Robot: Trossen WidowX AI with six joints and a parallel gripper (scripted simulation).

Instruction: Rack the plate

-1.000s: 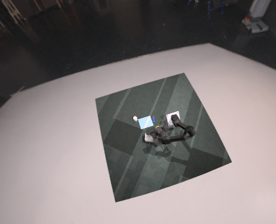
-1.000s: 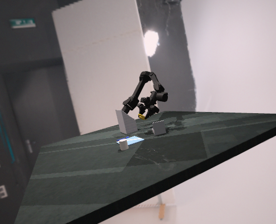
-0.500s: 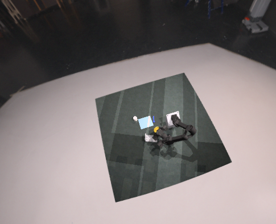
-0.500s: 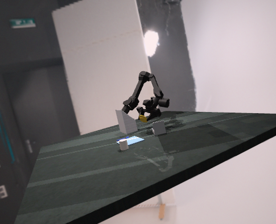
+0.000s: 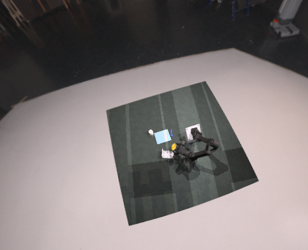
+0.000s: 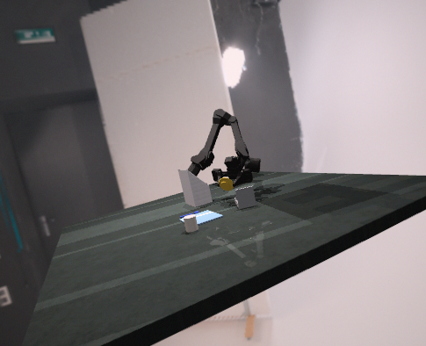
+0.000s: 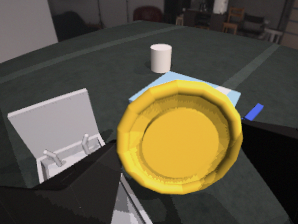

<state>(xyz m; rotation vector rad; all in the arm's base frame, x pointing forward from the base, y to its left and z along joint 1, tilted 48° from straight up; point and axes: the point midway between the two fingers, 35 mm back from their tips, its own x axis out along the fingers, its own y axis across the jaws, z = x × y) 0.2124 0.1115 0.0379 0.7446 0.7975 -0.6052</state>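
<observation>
The dish rack is 60 mm below my gripper tip, 60 mm ahead of it and 50 mm to the left of it. Also, from my gripper tip: blue utensil 170 mm to the right, 80 mm below, 30 mm behind; then yellow plate 10 mm to the left; then placemat 160 mm to the right, 90 mm below, 70 mm ahead.
</observation>
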